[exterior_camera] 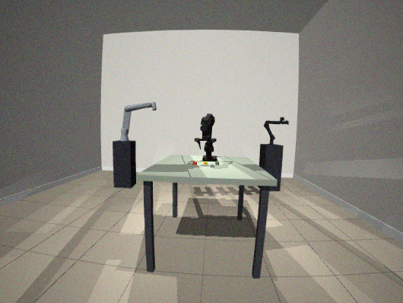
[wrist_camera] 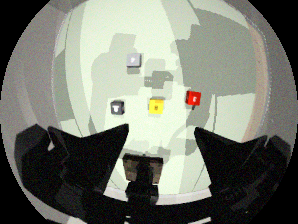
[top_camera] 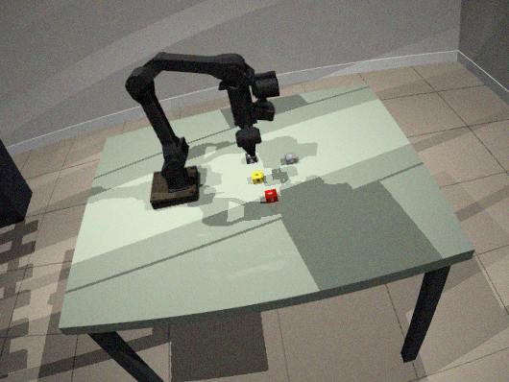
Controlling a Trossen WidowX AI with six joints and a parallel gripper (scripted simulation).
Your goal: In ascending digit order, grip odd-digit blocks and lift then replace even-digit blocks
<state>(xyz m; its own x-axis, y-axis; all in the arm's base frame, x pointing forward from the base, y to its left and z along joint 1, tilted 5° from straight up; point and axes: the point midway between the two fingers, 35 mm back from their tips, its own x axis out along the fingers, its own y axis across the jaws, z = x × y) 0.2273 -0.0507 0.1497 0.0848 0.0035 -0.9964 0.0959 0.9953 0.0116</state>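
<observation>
Right now the red block is 2 cm ahead of my gripper tip, 9 cm to the right of it and 12 cm below it. Also, from my gripper tip: yellow block 1 cm to the left, 12 cm below; then black block 11 cm to the left, 12 cm below.
</observation>
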